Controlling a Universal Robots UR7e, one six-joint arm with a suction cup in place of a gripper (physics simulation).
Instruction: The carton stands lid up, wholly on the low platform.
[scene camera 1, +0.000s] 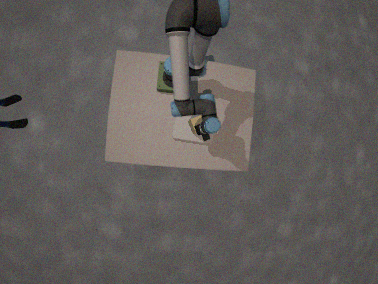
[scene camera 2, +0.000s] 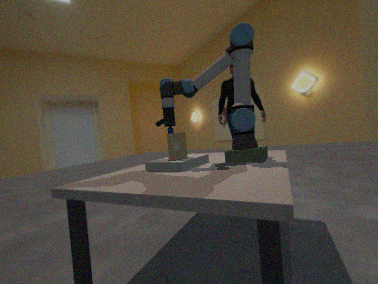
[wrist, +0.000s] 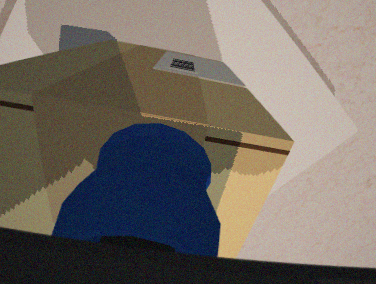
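Where they show: hand, its tool point: (scene camera 2: 170, 133) (wrist: 154, 172); arm's base, origin of its link: (scene camera 2: 244, 148).
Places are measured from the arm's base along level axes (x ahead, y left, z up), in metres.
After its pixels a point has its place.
Note:
The tan carton (scene camera 1: 194, 122) {z 0.125, x 0.352, y 0.157 m} (scene camera 2: 176, 146) {z 0.050, x 0.342, y 0.242 m} (wrist: 169, 94) {z 0.104, x 0.411, y 0.206 m} stands upright on the low grey platform (scene camera 1: 183, 132) {z -0.022, x 0.416, y 0.095 m} (scene camera 2: 170, 166) {z -0.044, x 0.334, y 0.347 m} (wrist: 273, 76) {z -0.022, x 0.444, y 0.125 m}, with a grey label on one side. My blue suction cup (scene camera 2: 170, 131) (wrist: 151, 183) points straight down and rests on the carton's top face, near one edge. In the overhead view the wrist covers most of the carton. The carton's foot lies within the platform's outline, close to its right part.
The platform lies on a beige table (scene camera 1: 137, 122) {z -0.070, x 0.345, y -0.269 m} (scene camera 2: 244, 189) {z -0.070, x -0.057, y 0.628 m}. The arm's green base (scene camera 1: 161, 83) {z -0.001, x 0.050, y -0.084 m} (scene camera 2: 245, 154) {z -0.027, x -0.012, y 0.105 m} is bolted at the table's back. A person (scene camera 2: 226, 91) stands behind the table; the feet (scene camera 1: 11, 101) show at the far left.

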